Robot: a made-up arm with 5 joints. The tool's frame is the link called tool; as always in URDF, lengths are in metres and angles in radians. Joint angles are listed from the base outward. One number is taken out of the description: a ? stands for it. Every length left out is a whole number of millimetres.
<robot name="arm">
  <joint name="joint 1" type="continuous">
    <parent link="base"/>
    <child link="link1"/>
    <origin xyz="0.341 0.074 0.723" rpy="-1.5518 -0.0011 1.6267"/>
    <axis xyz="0 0 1"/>
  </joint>
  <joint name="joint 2" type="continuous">
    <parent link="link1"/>
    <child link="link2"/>
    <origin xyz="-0.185 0.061 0" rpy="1.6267 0 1.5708"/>
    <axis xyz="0 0 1"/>
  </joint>
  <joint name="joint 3" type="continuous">
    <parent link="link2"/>
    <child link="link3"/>
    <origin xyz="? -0.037 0" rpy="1.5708 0 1.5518"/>
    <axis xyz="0 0 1"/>
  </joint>
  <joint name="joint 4" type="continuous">
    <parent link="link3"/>
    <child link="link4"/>
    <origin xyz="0.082 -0.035 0" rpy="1.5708 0 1.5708"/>
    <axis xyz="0 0 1"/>
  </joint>
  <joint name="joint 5" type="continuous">
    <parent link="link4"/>
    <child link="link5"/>
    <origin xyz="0.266 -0.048 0" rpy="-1.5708 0 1.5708"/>
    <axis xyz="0 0 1"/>
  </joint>
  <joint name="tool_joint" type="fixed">
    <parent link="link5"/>
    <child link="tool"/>
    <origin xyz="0.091 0 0" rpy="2.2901 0.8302 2.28"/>
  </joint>
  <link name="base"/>
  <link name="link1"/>
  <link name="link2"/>
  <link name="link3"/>
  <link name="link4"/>
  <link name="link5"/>
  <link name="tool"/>
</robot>
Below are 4 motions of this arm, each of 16 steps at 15 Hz.
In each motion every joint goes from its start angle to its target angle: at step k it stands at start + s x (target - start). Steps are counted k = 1, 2, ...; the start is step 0. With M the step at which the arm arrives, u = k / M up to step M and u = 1 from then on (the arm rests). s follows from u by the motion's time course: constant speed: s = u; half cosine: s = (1 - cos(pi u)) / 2; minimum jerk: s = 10 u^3 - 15 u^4 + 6 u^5.
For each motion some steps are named. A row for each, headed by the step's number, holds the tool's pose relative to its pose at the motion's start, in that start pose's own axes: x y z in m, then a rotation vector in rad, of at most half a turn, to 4 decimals.
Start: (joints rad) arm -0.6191 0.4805 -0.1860 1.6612 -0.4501
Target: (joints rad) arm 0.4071 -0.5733 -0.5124 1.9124 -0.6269
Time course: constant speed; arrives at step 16
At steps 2, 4, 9, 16:
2: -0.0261 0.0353 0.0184 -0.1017 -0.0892 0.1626
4: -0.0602 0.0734 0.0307 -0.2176 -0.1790 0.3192
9: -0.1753 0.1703 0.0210 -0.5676 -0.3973 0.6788
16: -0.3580 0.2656 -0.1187 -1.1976 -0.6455 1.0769

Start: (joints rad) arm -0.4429 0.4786 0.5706 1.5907 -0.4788
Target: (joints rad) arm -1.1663 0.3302 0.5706 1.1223 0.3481
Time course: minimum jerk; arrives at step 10
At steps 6, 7, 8, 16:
6: 0.0652 -0.1088 -0.1465 -0.0072 0.9007 -0.5500
7: 0.0603 -0.1290 -0.1877 0.0155 1.1216 -0.6195
8: 0.0529 -0.1401 -0.2162 0.0375 1.2736 -0.6528
16: 0.0474 -0.1451 -0.2319 0.0521 1.3575 -0.6659

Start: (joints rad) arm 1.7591 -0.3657 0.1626 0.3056 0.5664
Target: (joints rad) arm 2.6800 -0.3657 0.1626 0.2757 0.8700
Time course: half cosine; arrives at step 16
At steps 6, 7, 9, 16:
6: -0.0076 0.0110 0.0009 -0.1190 -0.0689 -0.2869
7: -0.0090 0.0142 0.0009 -0.1513 -0.0873 -0.3761
9: -0.0107 0.0204 0.0005 -0.2122 -0.1222 -0.5644
16: -0.0102 0.0299 -0.0005 -0.3083 -0.1806 -0.9631

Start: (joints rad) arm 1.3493 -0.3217 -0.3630 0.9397 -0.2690
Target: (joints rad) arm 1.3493 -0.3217 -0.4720 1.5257 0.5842
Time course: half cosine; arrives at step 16
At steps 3, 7, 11, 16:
3: -0.0031 0.0114 0.0116 -0.0866 -0.0007 -0.0357
7: -0.0152 0.0571 0.0471 -0.4031 -0.0095 -0.1965
11: -0.0284 0.1116 0.0727 -0.7482 -0.0316 -0.4370
16: -0.0349 0.1419 0.0813 -0.9337 -0.0506 -0.6042

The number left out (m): -0.101
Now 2 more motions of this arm.
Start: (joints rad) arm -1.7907 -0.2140 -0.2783 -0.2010 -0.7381
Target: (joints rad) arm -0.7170 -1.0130 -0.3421 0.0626 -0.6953
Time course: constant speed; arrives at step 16
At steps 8, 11, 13, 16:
8: -0.0644 0.0697 0.0608 -0.6712 -0.4633 0.0350
11: -0.0987 0.1008 0.0491 -0.9030 -0.6590 0.0018
13: -0.1200 0.1194 0.0303 -1.0490 -0.7944 -0.0363
16: -0.1449 0.1414 -0.0124 -1.2518 -1.0036 -0.1196

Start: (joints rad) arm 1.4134 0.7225 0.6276 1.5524 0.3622
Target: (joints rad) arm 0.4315 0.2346 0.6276 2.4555 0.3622
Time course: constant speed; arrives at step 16
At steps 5, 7, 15, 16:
5: 0.0493 -0.0040 0.0230 -0.1265 0.0937 -0.0936
7: 0.0724 -0.0063 0.0280 -0.1723 0.1306 -0.1188
15: 0.1715 -0.0276 0.0178 -0.3114 0.2702 -0.1750
16: 0.1835 -0.0322 0.0131 -0.3233 0.2865 -0.1794

